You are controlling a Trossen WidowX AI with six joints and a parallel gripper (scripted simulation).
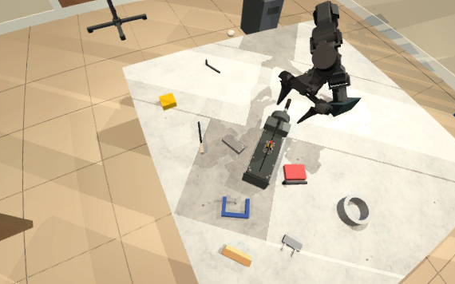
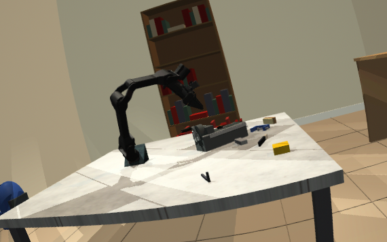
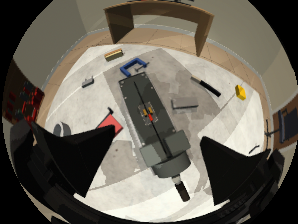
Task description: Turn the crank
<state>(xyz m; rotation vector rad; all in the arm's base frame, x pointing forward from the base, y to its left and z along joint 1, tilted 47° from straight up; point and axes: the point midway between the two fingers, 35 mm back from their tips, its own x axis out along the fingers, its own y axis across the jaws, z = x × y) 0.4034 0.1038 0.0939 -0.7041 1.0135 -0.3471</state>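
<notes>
Right now my gripper tip is 9 cm past the crank handle, 7 cm to the left of it and 8 cm above it. Round my gripper tip: grey block 14 cm ahead, 7 cm to the right, 19 cm below; red pointer 5 cm ahead, 2 cm to the left, 11 cm below; red block 1 cm ahead, 14 cm to the left, 18 cm below.
</notes>
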